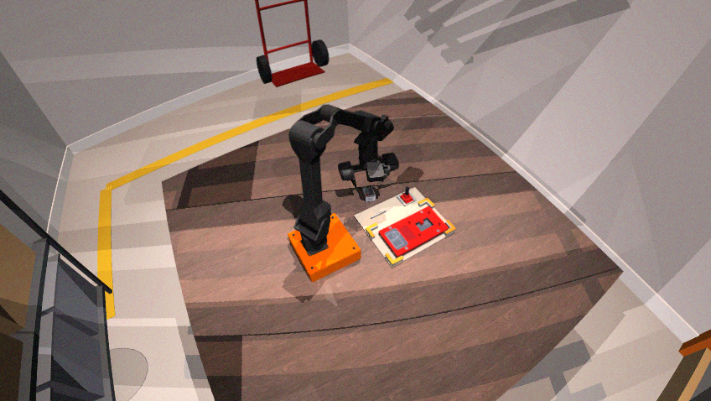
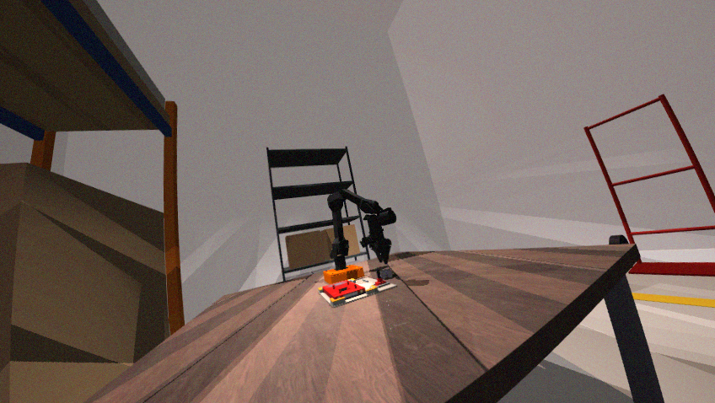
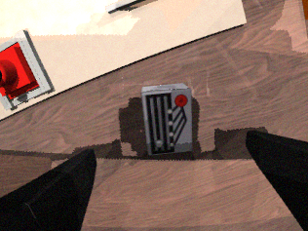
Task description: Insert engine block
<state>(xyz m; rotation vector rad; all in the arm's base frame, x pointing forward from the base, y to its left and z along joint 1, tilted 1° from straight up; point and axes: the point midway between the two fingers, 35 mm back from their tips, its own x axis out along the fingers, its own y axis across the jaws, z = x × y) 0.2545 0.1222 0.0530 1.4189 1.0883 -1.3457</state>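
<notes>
My gripper tip is now 50 mm above the engine block.
</notes>
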